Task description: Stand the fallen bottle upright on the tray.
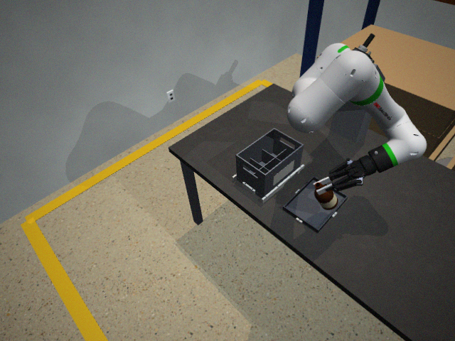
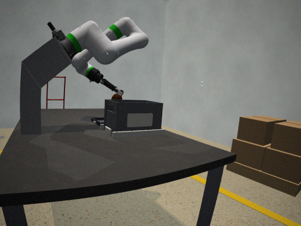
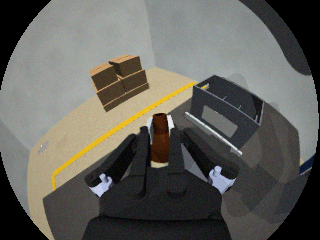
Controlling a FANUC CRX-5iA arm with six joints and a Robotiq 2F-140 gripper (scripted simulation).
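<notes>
The brown bottle lies 10 mm behind my hand and 60 mm below it. Round my hand: dark crate 20 mm ahead, 320 mm to the right, 130 mm below; then dark tray 40 mm behind, 50 mm to the right, 200 mm below.
</notes>
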